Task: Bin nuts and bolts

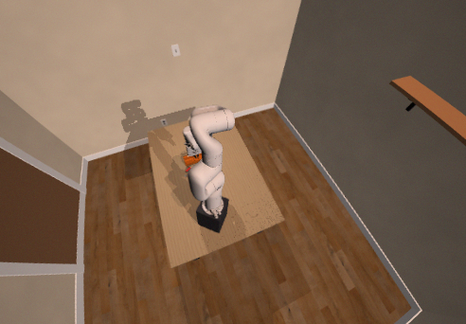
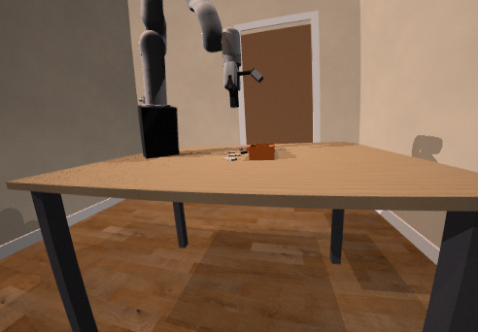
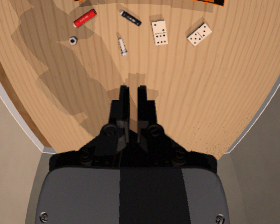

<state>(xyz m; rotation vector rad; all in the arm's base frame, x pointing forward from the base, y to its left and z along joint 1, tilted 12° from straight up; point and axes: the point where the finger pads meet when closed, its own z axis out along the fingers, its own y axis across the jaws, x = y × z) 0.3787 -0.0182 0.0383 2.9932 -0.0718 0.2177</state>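
Right now my hand is 200 mm above the orange bin, 110 mm short of it and 30 mm to the left of it. The rest, counted from my hand: grey metal bolt 210 mm below, 40 mm behind, 30 mm to the left; red cylinder 210 mm below, 90 mm to the left, 40 mm ahead; dark cylinder 210 mm below, 30 mm ahead, 10 mm to the left.
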